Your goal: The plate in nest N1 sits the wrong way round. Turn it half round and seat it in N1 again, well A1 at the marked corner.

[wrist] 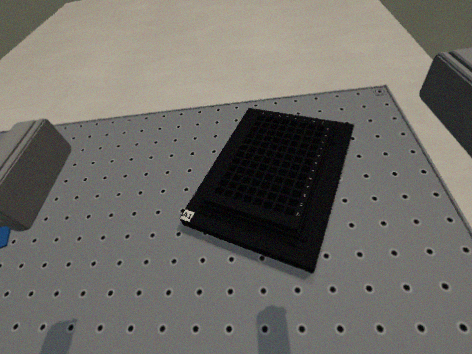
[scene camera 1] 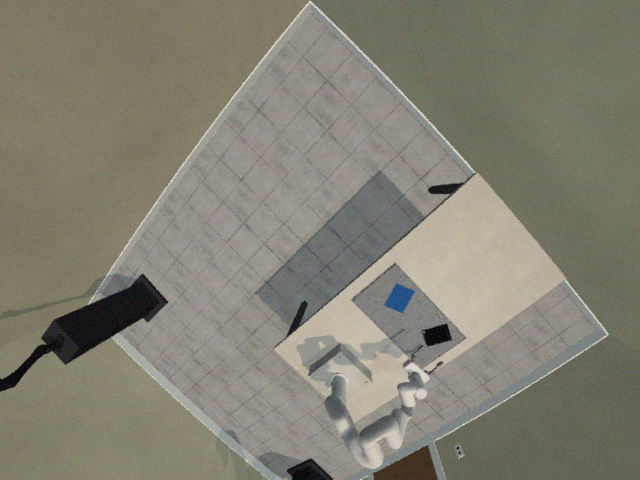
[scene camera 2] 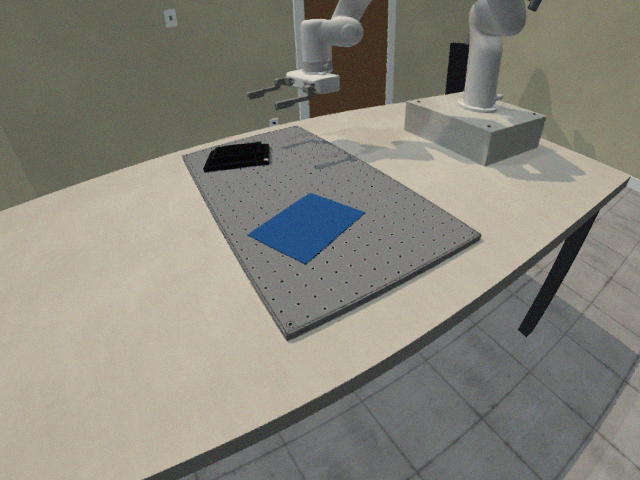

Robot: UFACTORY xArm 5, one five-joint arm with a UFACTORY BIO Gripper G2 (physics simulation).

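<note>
The black well plate (scene camera 1: 437, 334) (scene camera 2: 240, 151) (wrist: 267, 165) sits in the black nest (scene camera 2: 230, 166) (wrist: 309, 256) on the perforated board. In the wrist view a white A1 label (wrist: 187, 215) marks the nest's near left corner, and small pale marks run along the plate's right side. The plate's own A1 mark cannot be read. My gripper (scene camera 1: 431, 355) (scene camera 2: 263, 101) (wrist: 242, 132) is open and empty. It hangs above the board's edge, short of the nest and well above it, with a finger at each side of the wrist view.
The grey perforated board (scene camera 1: 372, 297) (scene camera 2: 403, 242) (wrist: 125, 290) lies on the pale table (scene camera 1: 496, 242) (scene camera 2: 129, 289) (wrist: 225, 45). A flat blue rectangle (scene camera 1: 399, 298) (scene camera 2: 307, 227) (wrist: 4, 237) lies on the board. The arm's grey base block (scene camera 2: 465, 131) stands on the table.
</note>
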